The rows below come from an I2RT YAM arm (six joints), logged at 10 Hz.
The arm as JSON. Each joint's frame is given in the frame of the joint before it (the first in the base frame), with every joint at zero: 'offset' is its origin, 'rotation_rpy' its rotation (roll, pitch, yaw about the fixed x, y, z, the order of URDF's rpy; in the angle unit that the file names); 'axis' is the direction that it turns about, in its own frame. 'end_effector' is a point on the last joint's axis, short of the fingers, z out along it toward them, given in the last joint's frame.
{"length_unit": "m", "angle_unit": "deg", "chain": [
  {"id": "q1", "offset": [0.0, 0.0, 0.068], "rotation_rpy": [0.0, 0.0, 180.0], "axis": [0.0, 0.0, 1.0]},
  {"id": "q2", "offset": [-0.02, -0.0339, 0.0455], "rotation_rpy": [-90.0, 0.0, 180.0], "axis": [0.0, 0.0, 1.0]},
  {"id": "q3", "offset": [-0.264, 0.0, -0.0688], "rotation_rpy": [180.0, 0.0, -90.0], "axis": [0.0, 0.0, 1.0]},
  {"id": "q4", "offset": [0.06, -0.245, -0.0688], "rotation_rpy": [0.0, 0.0, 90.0], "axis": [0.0, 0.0, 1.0]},
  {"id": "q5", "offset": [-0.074, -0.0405, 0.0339], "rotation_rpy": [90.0, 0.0, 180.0], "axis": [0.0, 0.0, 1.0]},
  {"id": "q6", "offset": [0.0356, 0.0, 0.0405], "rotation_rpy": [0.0, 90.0, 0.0], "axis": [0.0, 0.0, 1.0]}
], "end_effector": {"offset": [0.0, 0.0, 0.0], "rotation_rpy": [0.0, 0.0, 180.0]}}
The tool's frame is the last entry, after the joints.
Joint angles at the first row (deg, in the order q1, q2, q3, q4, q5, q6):
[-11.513 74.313 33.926 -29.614 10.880 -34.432]
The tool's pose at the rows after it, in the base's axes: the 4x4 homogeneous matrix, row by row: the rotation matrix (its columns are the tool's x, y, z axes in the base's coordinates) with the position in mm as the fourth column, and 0 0 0 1 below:
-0.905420, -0.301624, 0.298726, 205.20; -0.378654, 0.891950, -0.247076, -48.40; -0.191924, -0.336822, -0.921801, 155.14; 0, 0, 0, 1
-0.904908, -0.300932, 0.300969, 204.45; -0.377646, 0.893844, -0.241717, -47.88; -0.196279, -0.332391, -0.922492, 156.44; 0, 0, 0, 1
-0.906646, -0.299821, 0.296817, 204.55; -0.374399, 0.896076, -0.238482, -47.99; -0.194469, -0.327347, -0.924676, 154.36; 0, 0, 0, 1
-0.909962, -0.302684, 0.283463, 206.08; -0.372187, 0.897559, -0.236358, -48.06; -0.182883, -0.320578, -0.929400, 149.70; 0, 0, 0, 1
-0.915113, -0.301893, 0.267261, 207.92; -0.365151, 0.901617, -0.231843, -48.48; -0.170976, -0.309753, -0.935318, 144.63; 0, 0, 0, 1
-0.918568, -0.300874, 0.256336, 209.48; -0.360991, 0.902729, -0.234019, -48.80; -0.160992, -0.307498, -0.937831, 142.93; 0, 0, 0, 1
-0.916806, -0.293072, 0.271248, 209.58; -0.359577, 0.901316, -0.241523, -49.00; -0.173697, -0.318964, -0.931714, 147.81; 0, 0, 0, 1
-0.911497, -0.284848, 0.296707, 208.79; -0.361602, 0.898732, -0.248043, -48.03; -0.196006, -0.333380, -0.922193, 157.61; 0, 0, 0, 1
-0.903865, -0.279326, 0.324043, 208.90; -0.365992, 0.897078, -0.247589, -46.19; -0.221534, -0.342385, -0.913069, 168.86; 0, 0, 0, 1
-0.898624, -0.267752, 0.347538, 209.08; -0.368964, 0.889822, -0.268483, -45.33; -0.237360, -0.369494, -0.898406, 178.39; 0, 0, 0, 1
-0.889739, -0.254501, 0.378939, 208.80; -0.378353, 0.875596, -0.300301, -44.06; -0.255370, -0.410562, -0.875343, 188.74; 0, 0, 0, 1
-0.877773, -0.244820, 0.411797, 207.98; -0.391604, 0.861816, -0.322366, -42.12; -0.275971, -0.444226, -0.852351, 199.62; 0, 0, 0, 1
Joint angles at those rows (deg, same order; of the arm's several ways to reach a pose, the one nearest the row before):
[-11.505 73.622 34.144 -30.167 10.517 -34.130]
[-11.460 73.213 34.199 -30.591 10.201 -33.969]
[-11.510 73.619 34.000 -30.278 10.047 -33.801]
[-11.436 74.954 33.864 -29.653 10.106 -33.629]
[-11.461 76.538 33.844 -29.079 10.027 -33.235]
[-11.419 77.430 34.140 -29.105 10.290 -32.988]
[-11.425 76.404 34.496 -29.483 10.545 -32.904]
[-11.186 74.273 35.230 -30.763 10.706 -32.750]
[-10.723 72.300 36.437 -32.377 10.543 -32.469]
[-10.307 70.707 37.393 -33.222 11.652 -32.331]
[-9.696 68.784 38.175 -33.541 13.426 -32.512]
[-9.007 66.799 39.049 -34.042 14.710 -32.817]

